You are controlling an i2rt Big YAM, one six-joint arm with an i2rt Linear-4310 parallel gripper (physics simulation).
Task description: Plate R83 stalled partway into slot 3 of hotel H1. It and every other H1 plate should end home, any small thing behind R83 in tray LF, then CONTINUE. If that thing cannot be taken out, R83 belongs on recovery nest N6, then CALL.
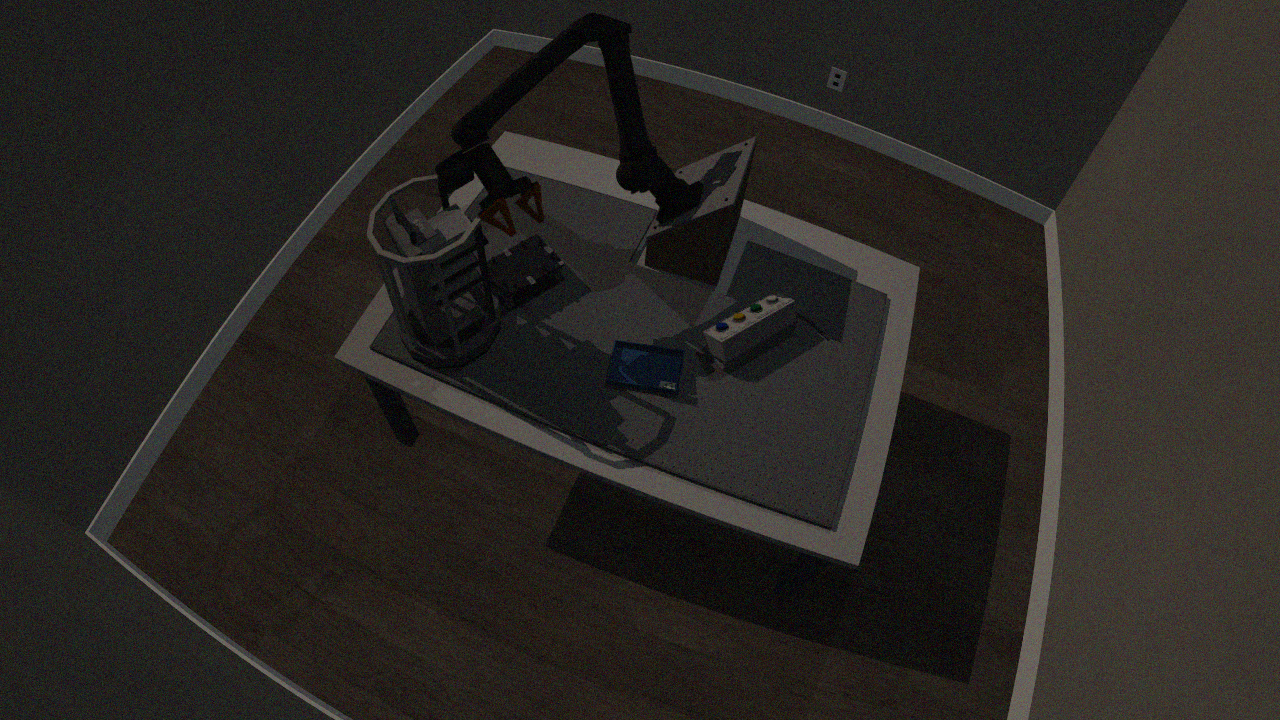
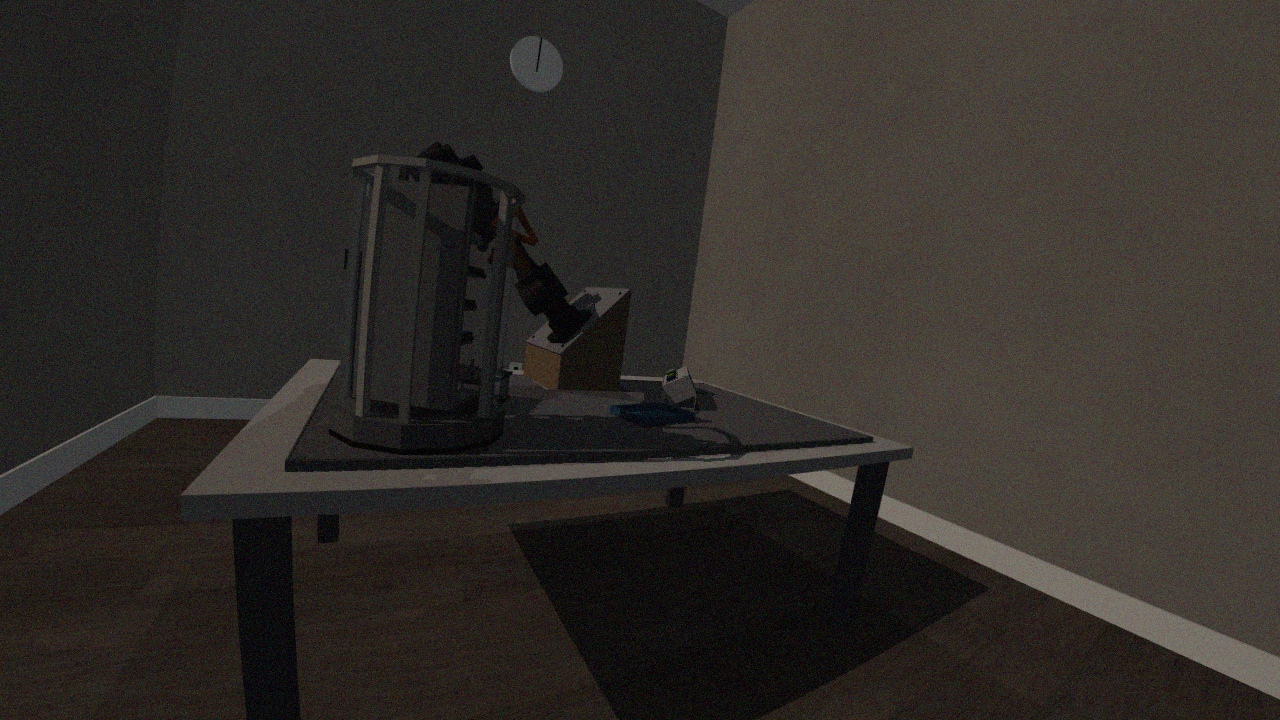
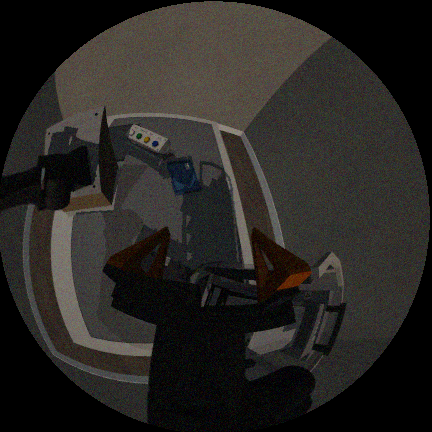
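Pixels of known places: gripper, between the fingertips: (image 1: 528, 228) (image 2: 532, 256) (image 3: 209, 231); arm's base, origin of its link: (image 1: 682, 204) (image 2: 571, 328) (image 3: 78, 168).
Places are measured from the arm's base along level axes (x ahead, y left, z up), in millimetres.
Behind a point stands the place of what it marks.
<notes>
My gripper (image 1: 528, 227) {z 143, x 292, y -273 mm} (image 2: 514, 250) {z 143, x 292, y -273 mm} (image 3: 209, 231) {z 143, x 292, y -273 mm} is open with orange fingers and holds nothing. It hangs high beside the tall grey round cage (image 1: 413, 258) {z 219, x 476, y -437 mm} (image 2: 369, 295) {z 45, x 442, y -559 mm} at the table's left. Dark shelf slots (image 1: 460, 268) (image 2: 474, 270) show on the cage's inner stack. Slot numbers, plate R83 and any small thing behind it cannot be made out. A dark block with pale tabs (image 1: 528, 268) {z -92, x 212, y -314 mm} lies beside the cage; its label is unreadable. A blue tray (image 1: 645, 367) {z -149, x 370, y 3 mm} (image 2: 651, 413) {z -149, x 351, y 19 mm} (image 3: 183, 176) {z -149, x 376, y 2 mm} lies mid-table. A white box with blue, yellow, green and white buttons (image 1: 750, 329) {z -75, x 262, y 210 mm} (image 2: 679, 388) {z -103, x 305, y 140 mm} (image 3: 148, 138) {z -81, x 238, y 178 mm} stands behind it.
The arm's wedge-shaped base (image 1: 693, 241) {z -29, x 86, y 45 mm} (image 2: 590, 358) {z -69, x 83, y 20 mm} (image 3: 107, 170) {z -75, x 84, y 24 mm} stands at the table's back. The pale table rim (image 1: 880, 394) {z -164, x 294, y 560 mm} runs around the grey mat. The cage's upright posts and top ring rise close to the gripper. The light is very dim.
</notes>
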